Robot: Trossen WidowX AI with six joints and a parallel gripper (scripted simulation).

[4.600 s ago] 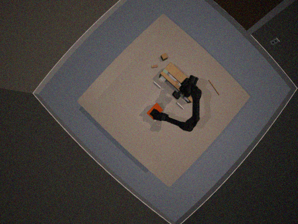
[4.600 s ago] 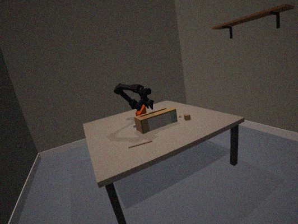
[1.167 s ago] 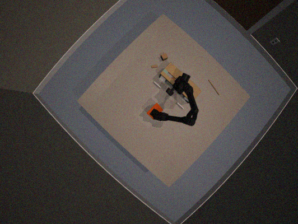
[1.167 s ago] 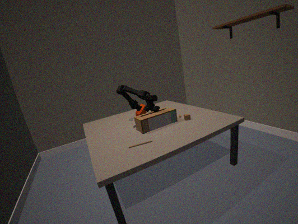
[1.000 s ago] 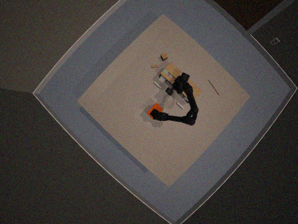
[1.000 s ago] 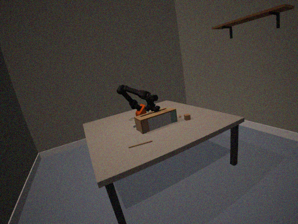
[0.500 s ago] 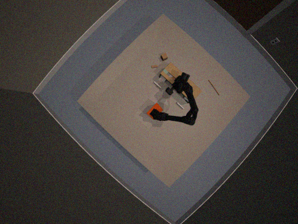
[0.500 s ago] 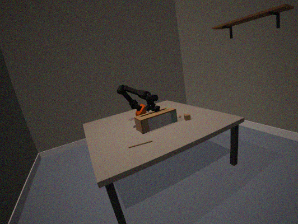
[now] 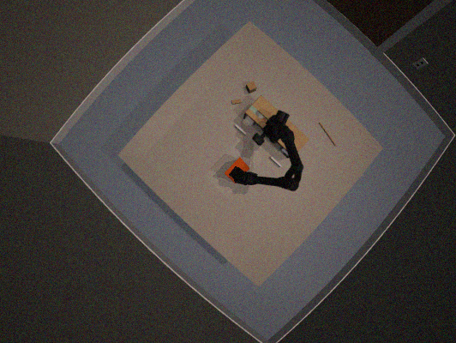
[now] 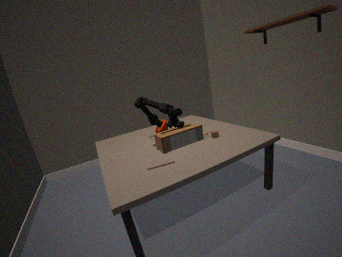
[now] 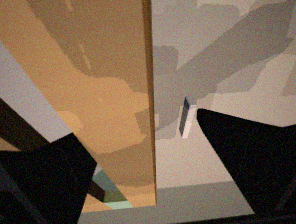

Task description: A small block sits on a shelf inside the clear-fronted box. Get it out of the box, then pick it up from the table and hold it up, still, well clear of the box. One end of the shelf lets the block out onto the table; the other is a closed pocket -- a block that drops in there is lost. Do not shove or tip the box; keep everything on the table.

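Now: gripper tip 7 cm short of the flat tan piece, 23 cm to the right of it and 8 cm above it. Round my gripper tip: thin wooden stick 29 cm ahead, 37 cm to the right, 8 cm below; tan cube 20 cm ahead, 22 cm to the left, 6 cm below.
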